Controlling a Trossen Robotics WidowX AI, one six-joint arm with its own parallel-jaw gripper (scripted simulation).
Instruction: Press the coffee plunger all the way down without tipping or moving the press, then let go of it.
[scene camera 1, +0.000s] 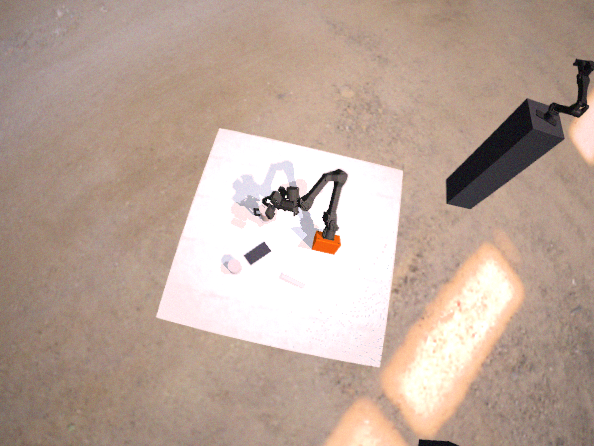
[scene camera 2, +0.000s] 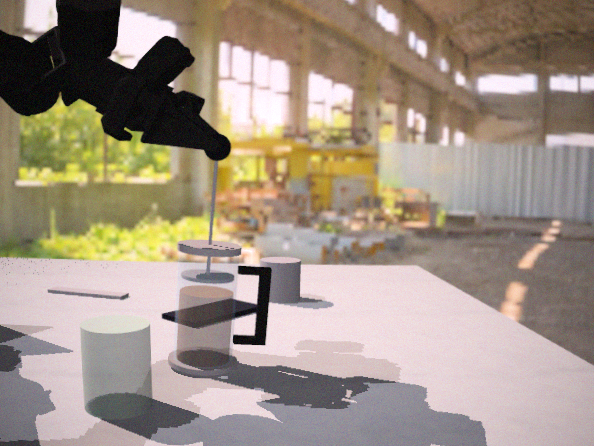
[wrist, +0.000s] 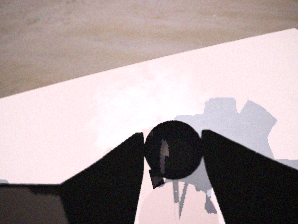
Labels:
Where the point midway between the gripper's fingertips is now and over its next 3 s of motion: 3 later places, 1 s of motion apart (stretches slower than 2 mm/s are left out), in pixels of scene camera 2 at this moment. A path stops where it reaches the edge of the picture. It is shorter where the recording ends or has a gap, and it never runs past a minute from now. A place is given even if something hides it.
My gripper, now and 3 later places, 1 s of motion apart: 223, 147; 234, 186; 241, 208; 246, 213

